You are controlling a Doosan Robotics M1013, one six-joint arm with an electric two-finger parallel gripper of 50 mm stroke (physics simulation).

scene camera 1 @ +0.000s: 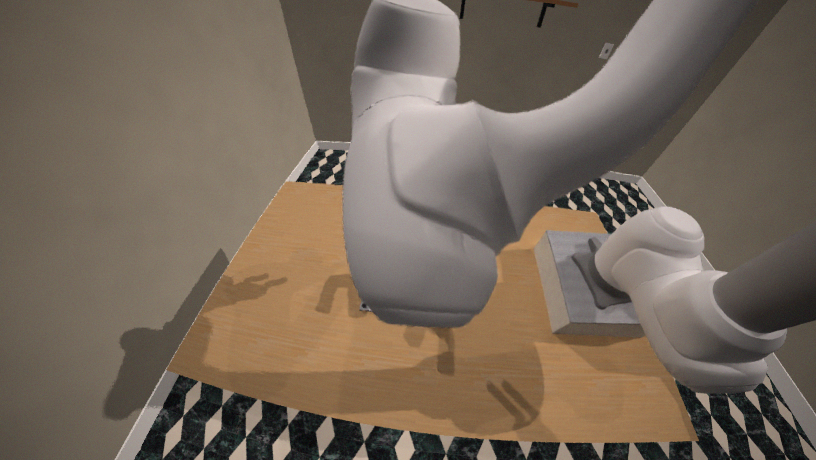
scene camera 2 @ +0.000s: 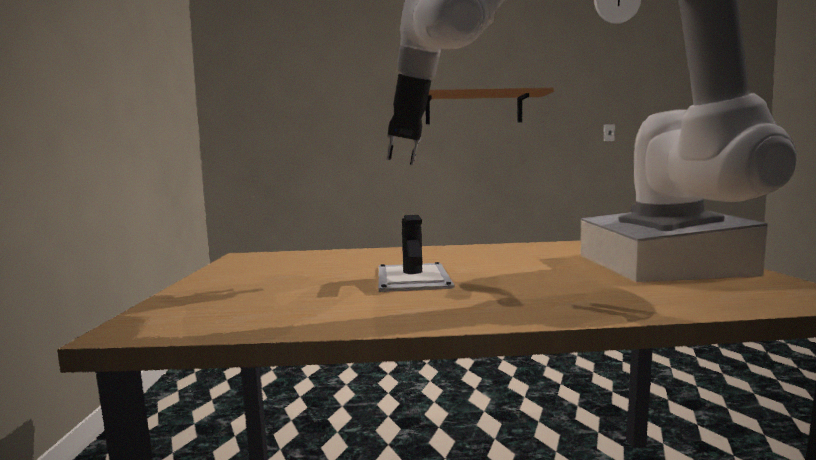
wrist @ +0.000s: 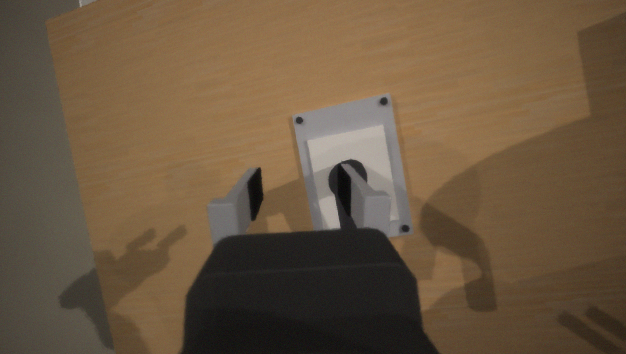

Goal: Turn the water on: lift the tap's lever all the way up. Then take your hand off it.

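Pixels of known places: gripper, between the fingertips: (scene camera 2: 400, 161) (wrist: 300, 181); arm's base, origin of its link: (scene camera 1: 608, 277) (scene camera 2: 669, 221).
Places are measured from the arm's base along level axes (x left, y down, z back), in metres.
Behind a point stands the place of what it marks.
The black tap (scene camera 2: 412, 260) {x 0.013, y 0.048, z -0.681 m} (wrist: 333, 179) {x -0.116, y -0.030, z -0.668 m} stands upright on a white pad (scene camera 2: 394, 276) {x -0.078, y 0.103, z -0.706 m} (wrist: 325, 150) {x -0.161, y 0.103, z -0.682 m} fixed to a grey plate (scene camera 2: 414, 287) {x 0.008, y 0.111, z -0.677 m} (wrist: 345, 119) {x -0.199, y 0.109, z -0.632 m}. Its lever at the top is black on black, and its angle cannot be made out. My gripper (scene camera 2: 401, 160) {x -0.129, y -0.168, z -0.672 m} (wrist: 300, 181) {x -0.129, y -0.168, z -0.672 m} is open and empty. It hangs well above the tap in the scene camera 2 view, tilted a little, with its fingers pointing down. In the wrist view the right finger covers part of the tap. In the scene camera 1 view the arm hides the gripper and the tap.
The plate lies on a wooden table (scene camera 1: 274, 228) {x -0.343, y 0.117, z -1.125 m} (scene camera 2: 228, 325) {x 0.133, y 0.117, z -1.055 m} (wrist: 175, 100) {x -0.360, y 0.117, z -0.931 m}. The robot's base block (scene camera 1: 557, 285) {x -0.006, y 0.034, z -0.162 m} (scene camera 2: 700, 254) {x 0.138, y 0.059, z -0.034 m} stands at the table's right. A wooden shelf (scene camera 2: 491, 93) hangs on the back wall. Arm shadows fall across the table.
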